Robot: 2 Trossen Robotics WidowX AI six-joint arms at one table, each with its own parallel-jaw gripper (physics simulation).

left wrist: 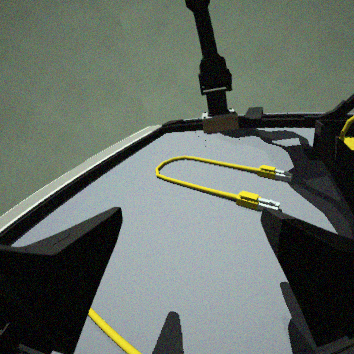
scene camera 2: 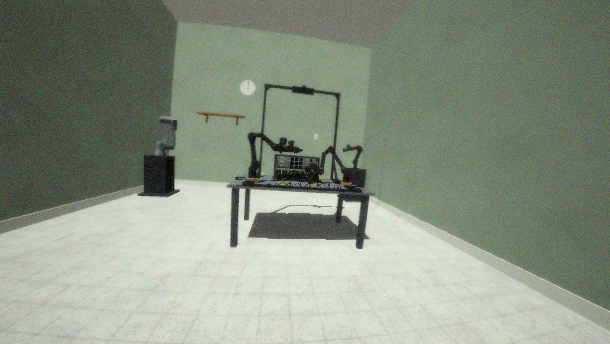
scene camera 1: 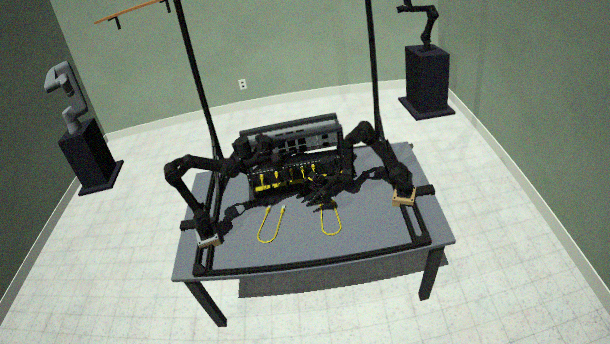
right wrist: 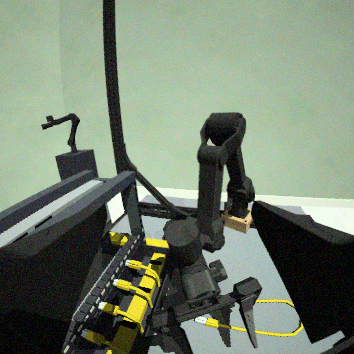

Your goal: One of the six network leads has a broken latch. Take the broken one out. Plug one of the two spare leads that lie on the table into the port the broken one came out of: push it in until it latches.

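Pixels of known places: left gripper, fingertip midpoint: (left wrist: 192,214) (scene camera 2: 299,176) (scene camera 1: 301,201); right gripper, fingertip midpoint: (scene camera 2: 300,149) (scene camera 1: 290,145) (right wrist: 180,209); left arm's base, origin of the base link: (scene camera 2: 346,182) (scene camera 1: 404,192) (right wrist: 238,212); right arm's base, origin of the base link: (left wrist: 217,112) (scene camera 2: 252,177) (scene camera 1: 206,234).
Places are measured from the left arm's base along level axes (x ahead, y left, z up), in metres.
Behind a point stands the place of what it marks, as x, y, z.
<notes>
One U-shaped yellow spare lead (scene camera 1: 265,242) @(0.521, 0.381, -0.038) (left wrist: 248,200) @(0.519, 0.184, -0.033) lies on the table at the picture's left in scene camera 1. The other spare lead (scene camera 1: 331,233) @(0.266, 0.271, -0.037) (left wrist: 114,331) @(0.347, 0.171, -0.037) (right wrist: 277,334) @(0.323, 0.231, -0.037) lies right of it. My left gripper (scene camera 1: 319,199) (left wrist: 192,214) @(0.431, 0.169, 0.022) (right wrist: 212,346) is open and empty, low above this lead's plug ends, and partly hides them. My right gripper (scene camera 2: 300,149) @(0.458, 0.116, 0.280) (right wrist: 180,209) @(0.458, 0.116, 0.280) is open and empty, raised before the rack. Yellow network leads (scene camera 1: 262,179) (right wrist: 120,284) are plugged in a row in the rack. Which latch is broken cannot be told.
The black equipment rack (scene camera 1: 287,126) @(0.590, -0.131, 0.207) stands at the back of the table, with a yellow-marked strip below the row of ports. My left arm (scene camera 1: 360,132) @(0.182, 0.052, 0.328) reaches in front of the rack's right end. Black gantry posts (scene camera 1: 200,95) @(0.984, -0.030, 0.433) (right wrist: 111,75) @(0.211, -0.392, 0.500) rise beside the rack.
</notes>
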